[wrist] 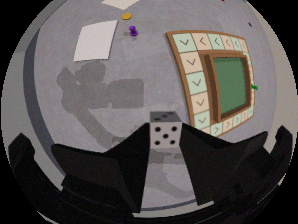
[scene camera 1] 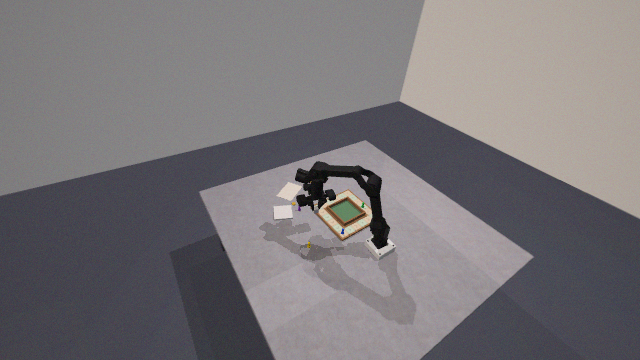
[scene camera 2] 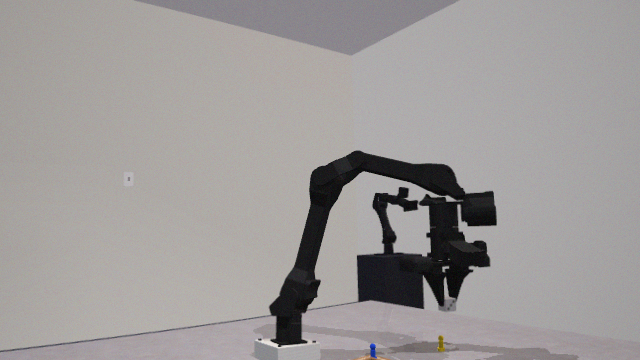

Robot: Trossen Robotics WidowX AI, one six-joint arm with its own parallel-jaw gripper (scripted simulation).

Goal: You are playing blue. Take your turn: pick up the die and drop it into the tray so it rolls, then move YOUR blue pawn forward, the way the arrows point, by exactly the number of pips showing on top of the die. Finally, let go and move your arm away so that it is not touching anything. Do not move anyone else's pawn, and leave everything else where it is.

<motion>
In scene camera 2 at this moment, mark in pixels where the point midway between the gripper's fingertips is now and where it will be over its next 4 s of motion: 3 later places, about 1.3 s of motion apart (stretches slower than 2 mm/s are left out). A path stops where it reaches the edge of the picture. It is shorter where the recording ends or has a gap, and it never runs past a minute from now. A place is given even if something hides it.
My gripper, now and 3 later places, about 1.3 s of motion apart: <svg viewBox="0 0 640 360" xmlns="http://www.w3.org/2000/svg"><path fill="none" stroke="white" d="M447 305L374 344L372 325L370 328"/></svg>
</motion>
